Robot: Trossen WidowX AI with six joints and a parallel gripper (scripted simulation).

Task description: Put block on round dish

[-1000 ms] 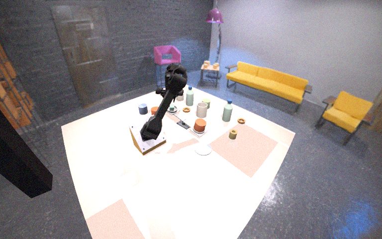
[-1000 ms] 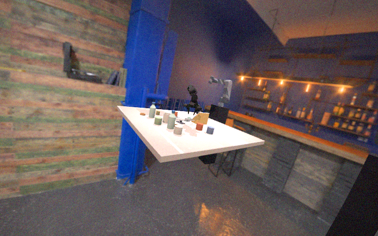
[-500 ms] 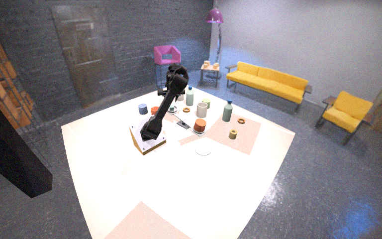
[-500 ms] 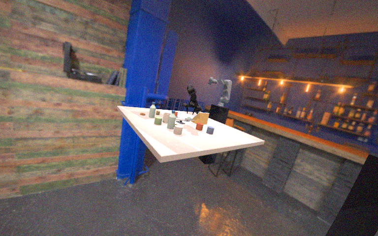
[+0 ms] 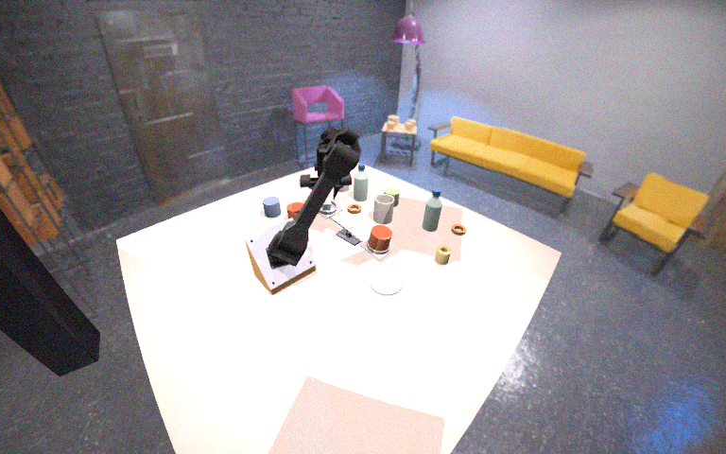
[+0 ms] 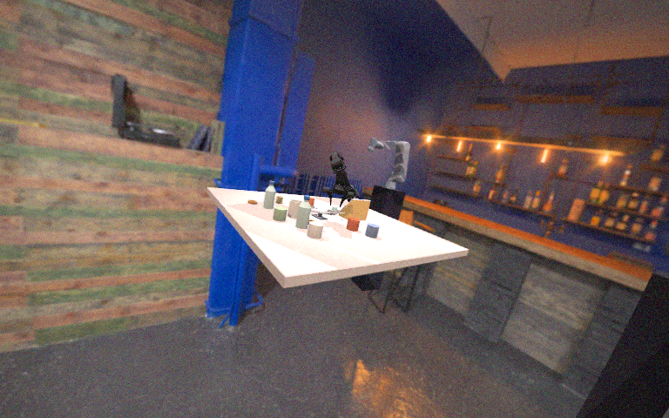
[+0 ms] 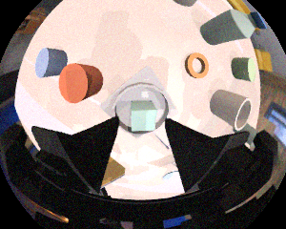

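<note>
Right now the teal block is 20 mm below my gripper tip. From my gripper tip the other things lie so: balance (30 mm ahead, 120 mm to the right, 80 mm below); then balance beam (30 mm ahead, 120 mm to the right, 70 mm below); then orange cup (90 mm behind, 110 mm to the left, 70 mm below).
</note>
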